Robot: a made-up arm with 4 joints.
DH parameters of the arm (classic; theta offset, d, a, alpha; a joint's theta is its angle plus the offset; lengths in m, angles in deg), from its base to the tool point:
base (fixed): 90 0.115 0 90
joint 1: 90 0.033 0.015 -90
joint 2: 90 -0.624 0.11 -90
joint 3: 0 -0.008 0.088 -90
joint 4: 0 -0.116 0.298 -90
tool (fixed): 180 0.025 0 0
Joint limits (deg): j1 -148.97..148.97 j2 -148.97..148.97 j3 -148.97..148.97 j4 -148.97..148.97
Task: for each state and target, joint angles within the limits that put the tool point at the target. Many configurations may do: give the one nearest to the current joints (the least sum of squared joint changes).
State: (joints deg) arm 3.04 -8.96 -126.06 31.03
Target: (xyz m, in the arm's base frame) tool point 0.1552 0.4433 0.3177
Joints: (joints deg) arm -5.57 3.81 -119.39 40.67
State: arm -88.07 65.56 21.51 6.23
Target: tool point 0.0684 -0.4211 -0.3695
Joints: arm -85.56 91.48 -8.80 -10.78
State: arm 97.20 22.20 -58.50 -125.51
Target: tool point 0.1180 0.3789 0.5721
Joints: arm 76.09 23.77 -52.57 -107.24
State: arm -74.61 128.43 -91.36 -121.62
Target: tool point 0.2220 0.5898 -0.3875
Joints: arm -49.57 128.51 -107.65 -136.53
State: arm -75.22 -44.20 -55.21 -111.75
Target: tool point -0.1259 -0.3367 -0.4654
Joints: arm -104.77 -44.37 -70.61 -125.63
